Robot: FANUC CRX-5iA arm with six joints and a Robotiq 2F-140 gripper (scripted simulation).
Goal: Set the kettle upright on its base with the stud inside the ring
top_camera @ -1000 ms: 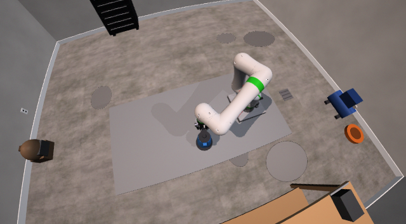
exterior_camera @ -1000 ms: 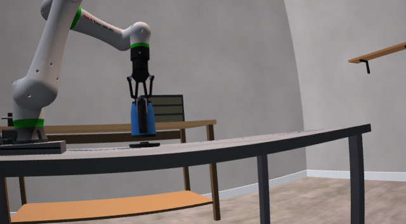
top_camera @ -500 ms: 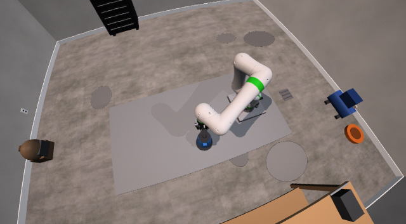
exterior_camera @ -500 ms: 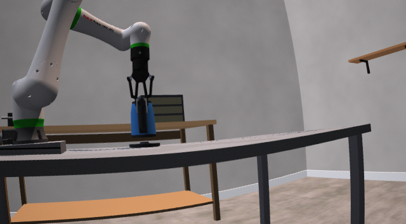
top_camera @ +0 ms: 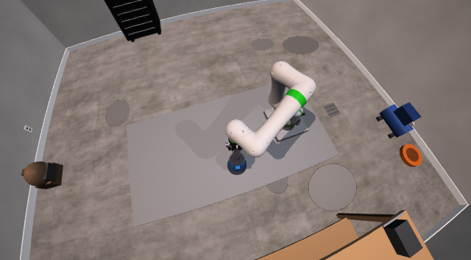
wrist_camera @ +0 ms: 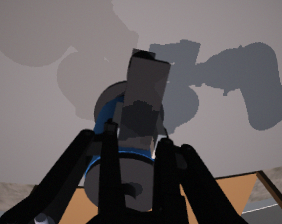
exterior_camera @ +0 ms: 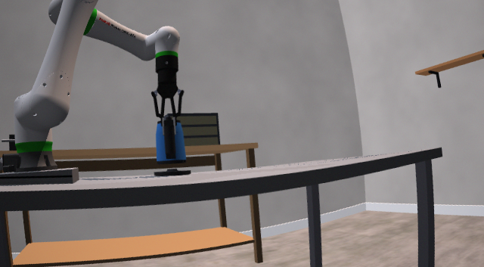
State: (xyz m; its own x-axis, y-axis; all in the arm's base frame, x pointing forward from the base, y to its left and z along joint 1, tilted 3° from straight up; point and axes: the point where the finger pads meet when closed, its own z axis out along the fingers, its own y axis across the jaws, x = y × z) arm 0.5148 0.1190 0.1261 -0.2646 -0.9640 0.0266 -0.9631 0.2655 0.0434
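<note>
Now: hand 10 mm short of the blue kettle, 30 mm to the right of it and 50 mm above it. Also, from my hand: round black base (20 mm ahead, 70 mm to the left, 180 mm below).
</note>
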